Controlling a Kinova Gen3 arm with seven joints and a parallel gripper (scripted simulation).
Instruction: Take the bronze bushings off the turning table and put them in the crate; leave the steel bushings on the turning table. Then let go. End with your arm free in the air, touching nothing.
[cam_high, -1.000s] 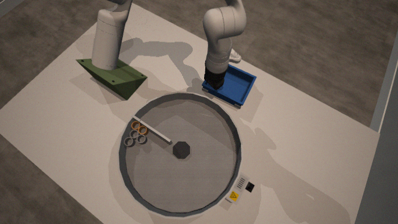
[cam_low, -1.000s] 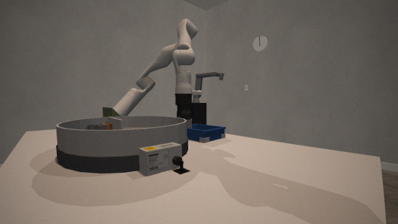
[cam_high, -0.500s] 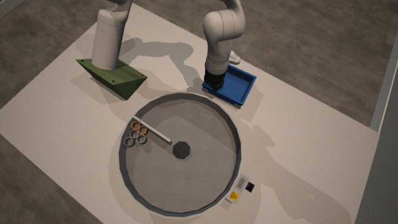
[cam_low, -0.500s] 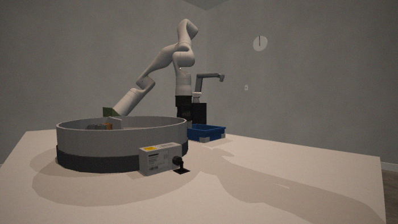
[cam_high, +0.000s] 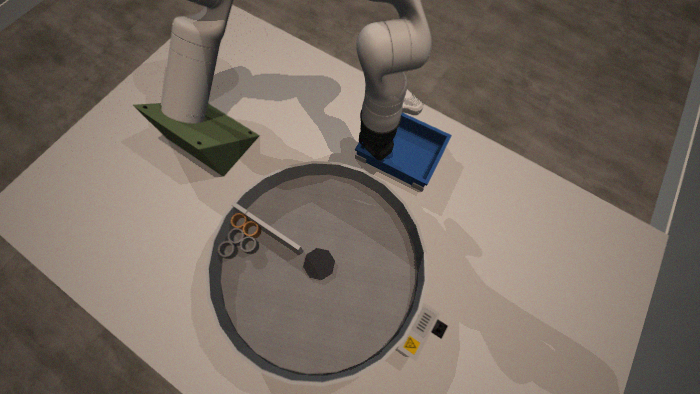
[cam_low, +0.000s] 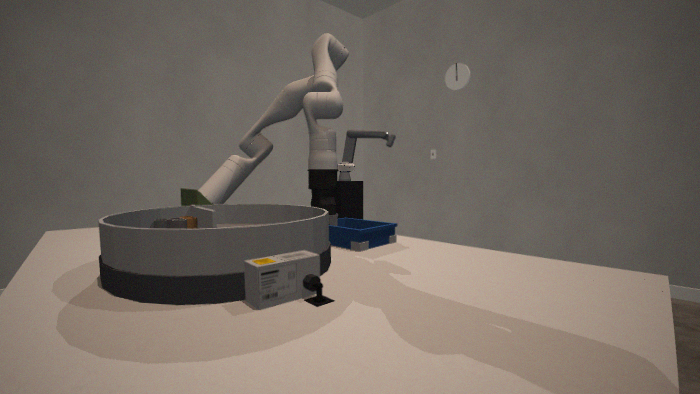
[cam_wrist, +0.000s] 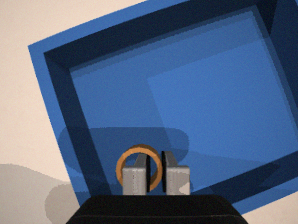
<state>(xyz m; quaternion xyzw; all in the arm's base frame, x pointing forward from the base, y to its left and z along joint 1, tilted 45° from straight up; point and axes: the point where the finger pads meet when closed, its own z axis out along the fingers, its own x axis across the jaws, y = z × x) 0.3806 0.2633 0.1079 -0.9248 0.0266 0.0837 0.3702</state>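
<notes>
Now: hand 40 mm to the right of the blue crate and 30 mm short of it. From my hand the other things lie so: round turning table: 300 mm to the right, 80 mm ahead, 20 mm above.
</notes>
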